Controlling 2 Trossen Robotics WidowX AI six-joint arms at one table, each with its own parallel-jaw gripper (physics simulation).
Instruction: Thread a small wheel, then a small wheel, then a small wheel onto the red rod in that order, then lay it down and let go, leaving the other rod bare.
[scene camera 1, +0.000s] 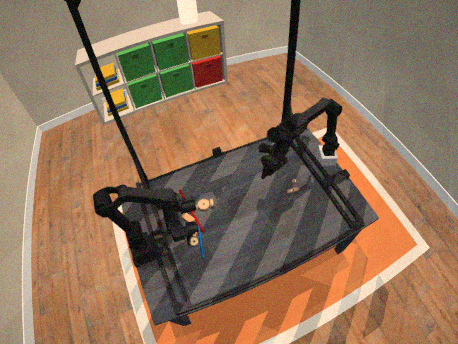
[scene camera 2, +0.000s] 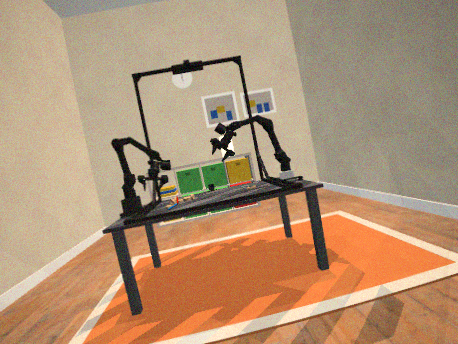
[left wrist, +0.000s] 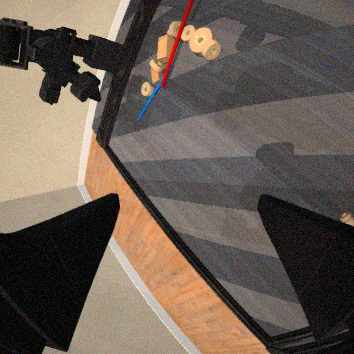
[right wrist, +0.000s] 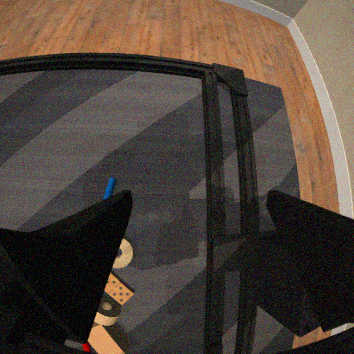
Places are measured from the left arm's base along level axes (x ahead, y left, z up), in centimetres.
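Pixels of known places: left gripper, fingertip midpoint: (scene camera 1: 265, 177) (scene camera 2: 217, 158) (left wrist: 190, 201); right gripper, fingertip midpoint: (scene camera 1: 179, 249) (scene camera 2: 151, 190) (left wrist: 91, 94) (right wrist: 201, 197); left arm's base, link origin: (scene camera 1: 328, 151) (scene camera 2: 286, 170); right arm's base, link origin: (scene camera 1: 139, 244) (scene camera 2: 130, 197) (left wrist: 89, 49).
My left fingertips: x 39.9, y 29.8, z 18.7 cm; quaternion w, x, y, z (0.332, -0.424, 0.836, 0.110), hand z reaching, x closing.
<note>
Ahead of a thing's pixels: the offset from my left fingertips to its top centre. Level surfaces: height alone.
The red rod {dy +1.5, dx +35.5, dz -22.6 cm} (scene camera 1: 199, 224) (left wrist: 176, 45) lies among pale wooden pieces, one end by the blue rod {dy +17.4, dx +29.9, dz -24.5 cm} (scene camera 1: 201, 245) (left wrist: 150, 101) (right wrist: 109, 188). No wheel shows on either rod's visible length. In the left wrist view, a small wheel {dy -0.3, dx +34.3, dz -24.1 cm} (left wrist: 184, 35) and a larger wheel {dy -1.7, dx +29.1, dz -23.3 cm} (left wrist: 195, 44) lie right of the red rod; another small wheel {dy +18.2, dx +32.9, dz -24.1 cm} (left wrist: 143, 86) (right wrist: 128, 250) lies near the blue rod. My right gripper (scene camera 1: 194, 216) (right wrist: 201, 197) is open and empty above these pieces, its finger hiding some in its wrist view. My left gripper (scene camera 1: 265, 160) (scene camera 2: 219, 154) (left wrist: 190, 201) is open and empty, high above the table.
A block with holes {dy +13.5, dx +34.4, dz -24.6 cm} (right wrist: 120, 290), a thick wheel {dy +10.7, dx +34.3, dz -21.5 cm} (right wrist: 107, 318) and a plain block {dy +6.4, dx +36.1, dz -22.4 cm} (right wrist: 106, 340) lie below the right gripper. Small wooden pieces {dy -8.8, dx -16.5, dz -23.5 cm} (scene camera 1: 292, 190) (left wrist: 346, 218) lie toward the left arm's side. Black rails (scene camera 1: 172, 280) run along the table {dz -25.4 cm} (scene camera 1: 240, 250) near both arm bases.
</note>
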